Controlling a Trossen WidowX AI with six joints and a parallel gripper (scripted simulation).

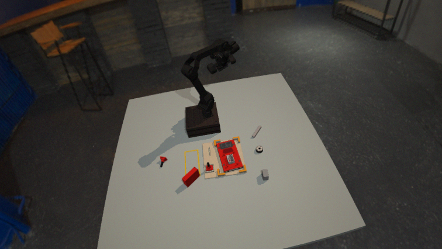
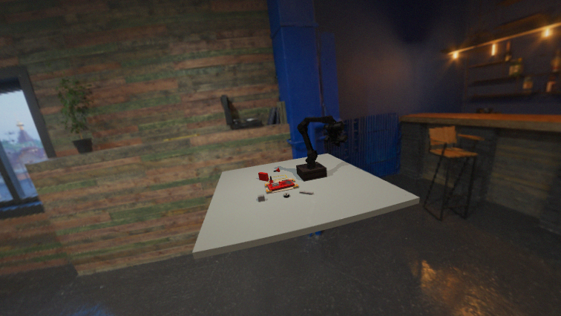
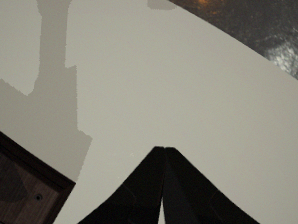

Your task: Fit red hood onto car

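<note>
My gripper tip is 58 cm short of the red hood, 34 cm to the left of it and 23 cm above it. Also, from my gripper tip: grey bar (38 cm ahead, 11 cm to the left, 25 cm below); then black wheel (51 cm ahead, 7 cm to the left, 25 cm below); then tan jig board (49 cm ahead, 13 cm to the right, 25 cm below).
</note>
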